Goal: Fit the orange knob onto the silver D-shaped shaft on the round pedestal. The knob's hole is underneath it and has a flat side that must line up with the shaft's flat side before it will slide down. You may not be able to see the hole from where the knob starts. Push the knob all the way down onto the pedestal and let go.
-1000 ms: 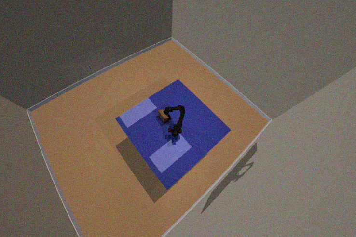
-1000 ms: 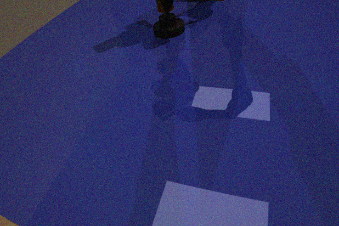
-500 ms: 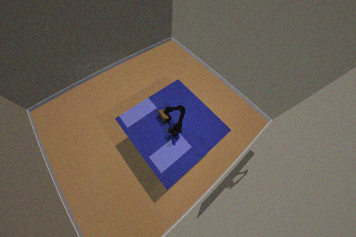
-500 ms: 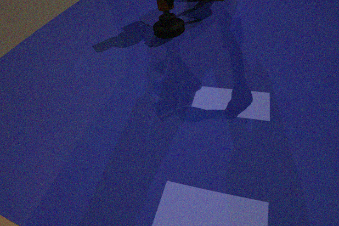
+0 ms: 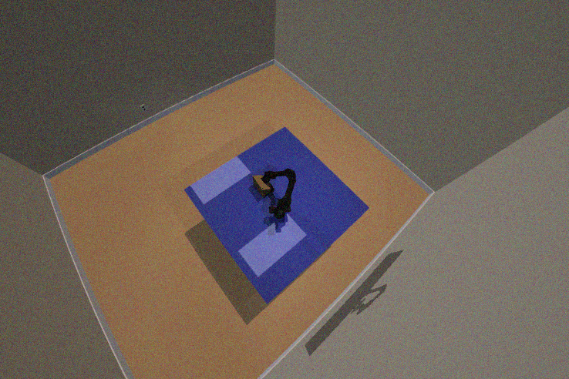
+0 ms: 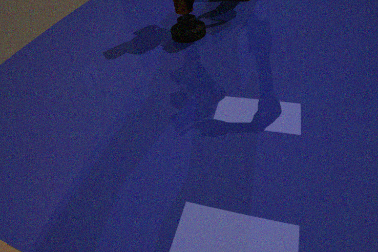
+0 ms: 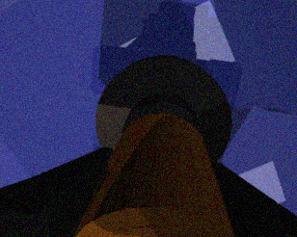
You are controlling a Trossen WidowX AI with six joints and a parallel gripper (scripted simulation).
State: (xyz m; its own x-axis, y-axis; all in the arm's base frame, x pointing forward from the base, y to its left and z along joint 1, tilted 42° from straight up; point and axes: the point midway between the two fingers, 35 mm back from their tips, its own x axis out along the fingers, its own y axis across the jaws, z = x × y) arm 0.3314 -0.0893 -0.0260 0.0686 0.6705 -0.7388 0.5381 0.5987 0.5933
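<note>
The orange knob is 3 cm above my gripper tip. The rest, counted from my gripper tip: round pedestal 4 cm below.
</note>
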